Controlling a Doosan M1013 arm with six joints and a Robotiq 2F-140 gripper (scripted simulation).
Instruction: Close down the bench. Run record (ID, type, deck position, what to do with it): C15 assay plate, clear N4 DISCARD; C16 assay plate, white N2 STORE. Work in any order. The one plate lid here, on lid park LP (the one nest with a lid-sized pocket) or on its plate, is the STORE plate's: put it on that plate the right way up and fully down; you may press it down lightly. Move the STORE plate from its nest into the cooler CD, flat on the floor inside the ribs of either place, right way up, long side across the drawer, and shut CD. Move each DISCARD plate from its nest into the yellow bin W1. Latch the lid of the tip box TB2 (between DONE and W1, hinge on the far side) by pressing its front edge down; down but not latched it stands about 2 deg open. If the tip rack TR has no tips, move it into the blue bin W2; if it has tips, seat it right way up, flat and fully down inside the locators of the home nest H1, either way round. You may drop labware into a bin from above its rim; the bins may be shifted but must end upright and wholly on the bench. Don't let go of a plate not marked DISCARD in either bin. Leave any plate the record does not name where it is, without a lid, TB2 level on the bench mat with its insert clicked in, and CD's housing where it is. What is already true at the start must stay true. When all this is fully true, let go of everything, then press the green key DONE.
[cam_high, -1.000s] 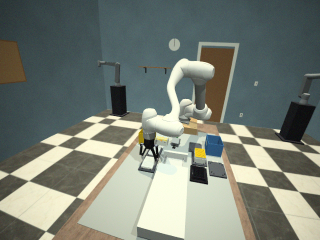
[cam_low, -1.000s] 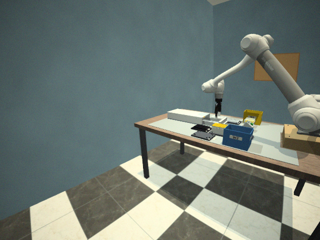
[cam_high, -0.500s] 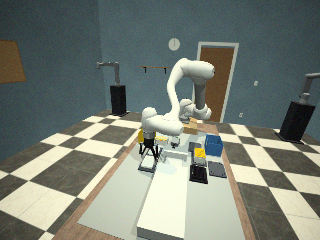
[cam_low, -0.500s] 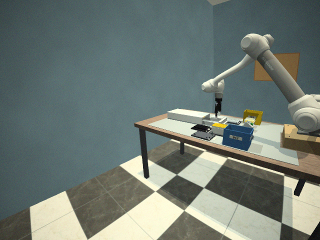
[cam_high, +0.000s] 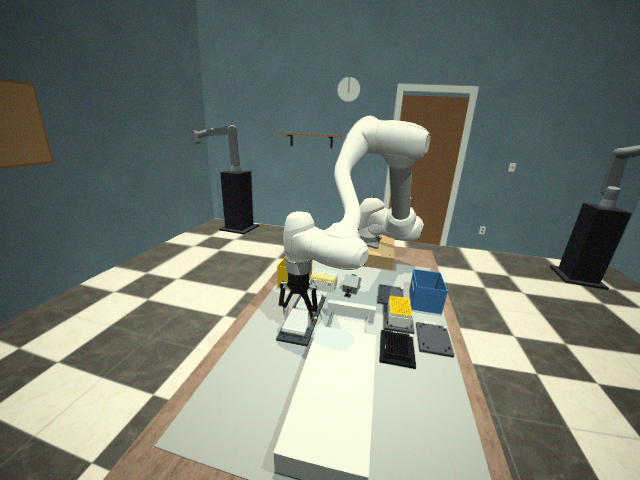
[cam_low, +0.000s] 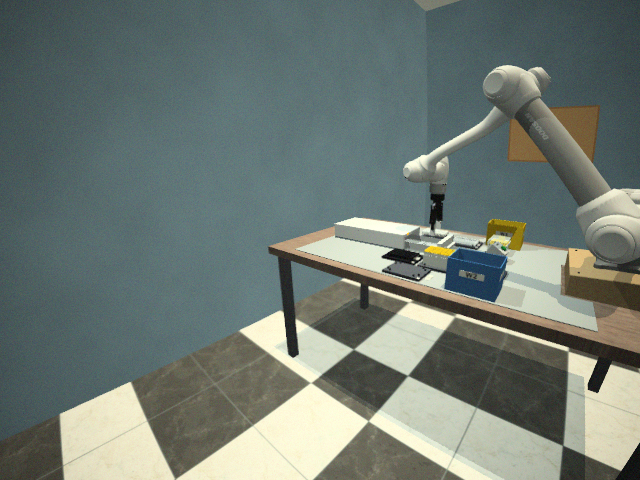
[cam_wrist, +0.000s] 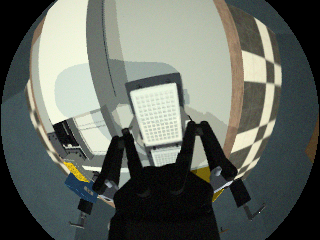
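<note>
Now: the grey nest 50 mm below my hand. Also, from my hand: clear plate lid (10 mm below); clear plate (170 mm behind, 20 mm to the right, 40 mm below); white plate (20 mm below).
</note>
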